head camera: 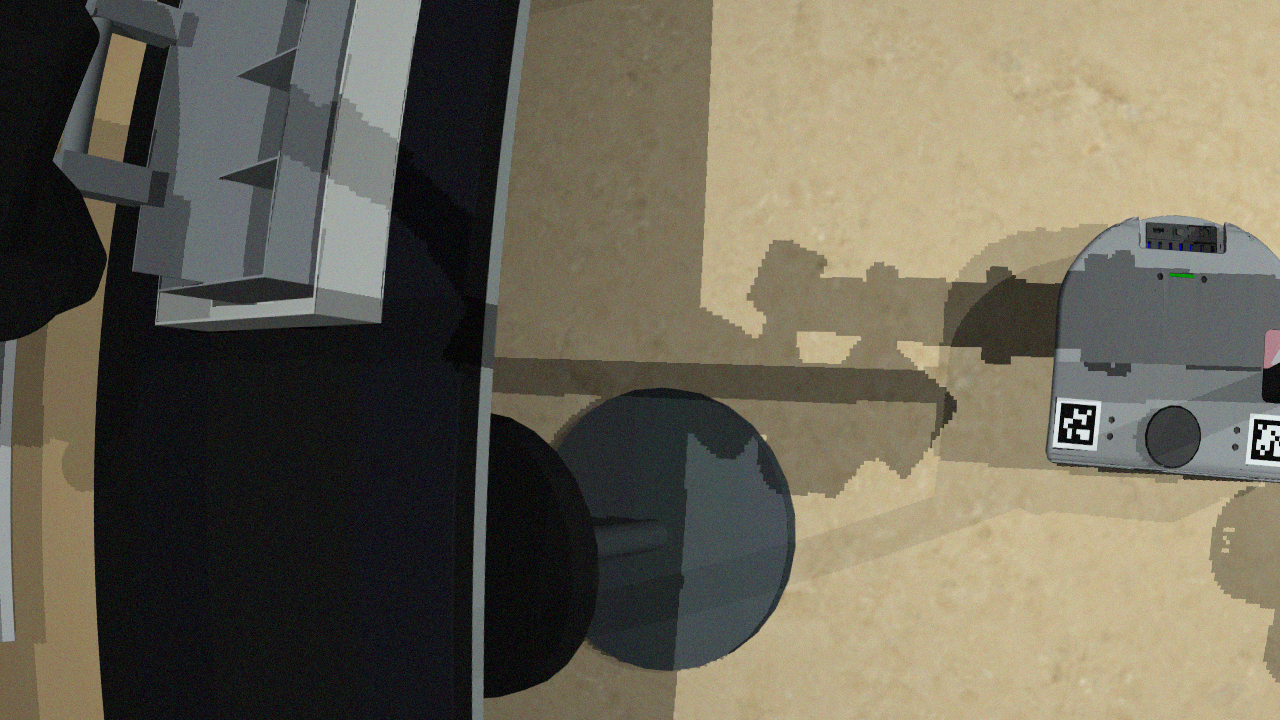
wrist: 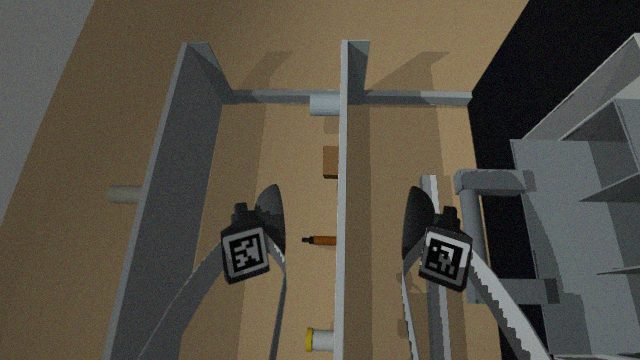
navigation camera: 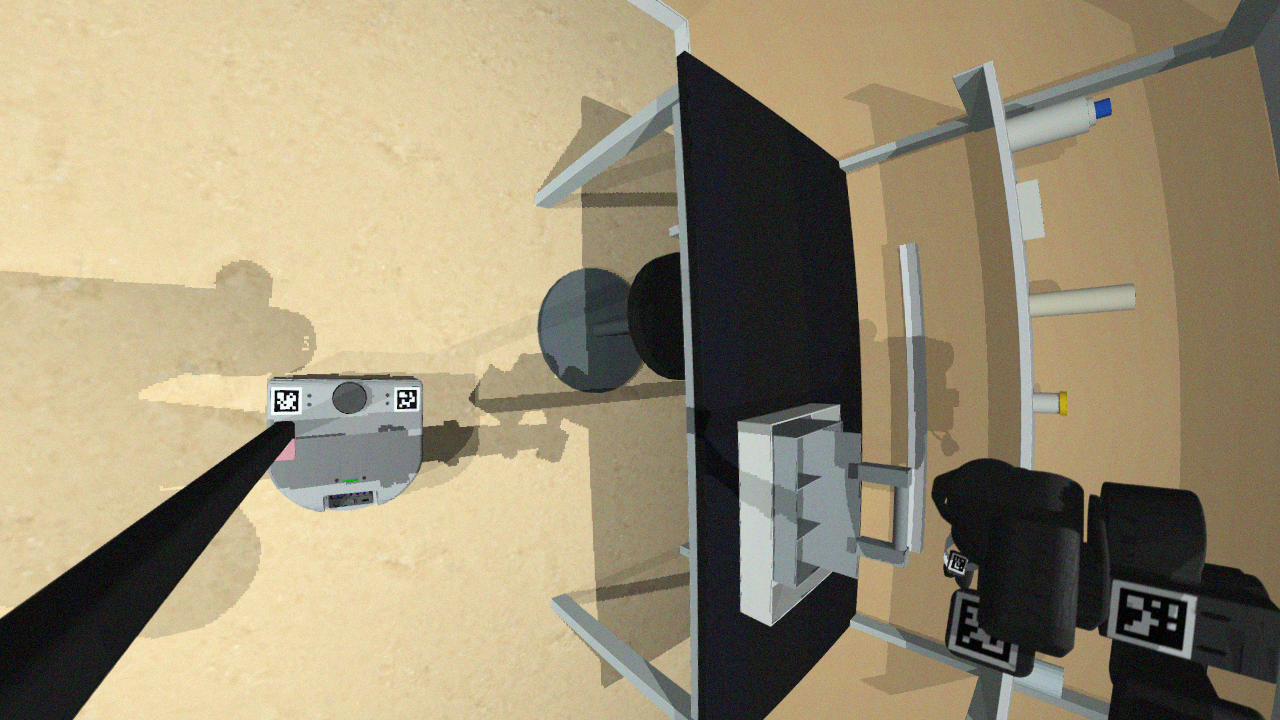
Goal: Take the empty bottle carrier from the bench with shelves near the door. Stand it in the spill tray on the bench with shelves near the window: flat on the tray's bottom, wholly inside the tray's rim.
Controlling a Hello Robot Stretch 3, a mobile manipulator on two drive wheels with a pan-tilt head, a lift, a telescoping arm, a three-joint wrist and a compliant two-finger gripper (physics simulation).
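Places are measured from the robot's base along level axes (x ahead, y left, z up), in metres.
Pixels of known places: gripper, between the fingertips: (wrist: 343, 210); robot's base, origin of its link: (head camera: 1169, 433) (navigation camera: 349, 396).
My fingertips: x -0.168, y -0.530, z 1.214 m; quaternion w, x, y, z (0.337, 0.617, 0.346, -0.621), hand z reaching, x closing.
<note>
For each thing: its top centre in the pictures, then the offset to it from my fingertips. "spot": a spot on its surface instead. Level surfaces: height alone.
- grey bottle carrier, centre of its top: (head camera: 248, 109) (navigation camera: 810, 507) 0.055 m back, 0.270 m right, 0.375 m down
- black bench top, height of its surface: 0.451 m down
- blue-capped bottle, a spot on its surface: (navigation camera: 1051, 125) spot: 0.741 m ahead, 0.510 m right, 0.084 m up
- yellow-capped jar, a spot on its surface: (wrist: 322, 340) (navigation camera: 1046, 405) spot: 0.165 m ahead, 0.551 m right, 0.031 m up
- orange pen-like thing, a spot on its surface: (wrist: 324, 240) spot: 0.061 m back, 0.634 m right, 0.038 m up
- stool, centre of its top: (head camera: 452, 559) (navigation camera: 689, 315) 0.397 m ahead, 0.256 m right, 0.730 m down
The grey bottle carrier (head camera: 353, 197) (navigation camera: 756, 528) (wrist: 567, 190) stands upright on the black bench top (head camera: 295, 501) (navigation camera: 760, 268) (wrist: 492, 125), near the edge on the shelf side. Its compartments show no bottles. Its handle (head camera: 85, 107) (navigation camera: 899, 512) (wrist: 470, 235) is a round bar between two arms. My gripper (navigation camera: 957, 560) (wrist: 343, 210) is open and empty. In the wrist view the handle lies to the right of both fingertips, not between them. In the head view a dark part of the robot covers the far left. The spill tray does not show.
Shelf boards (navigation camera: 1020, 268) (wrist: 341, 200) run beyond the bench top. They bear a blue-capped bottle (navigation camera: 1051, 125), a yellow-capped jar (navigation camera: 1045, 402) (wrist: 322, 340) and an orange pen-like thing (wrist: 324, 240). A stool (head camera: 537, 564) (navigation camera: 657, 313) stands at the bench's front edge.
</note>
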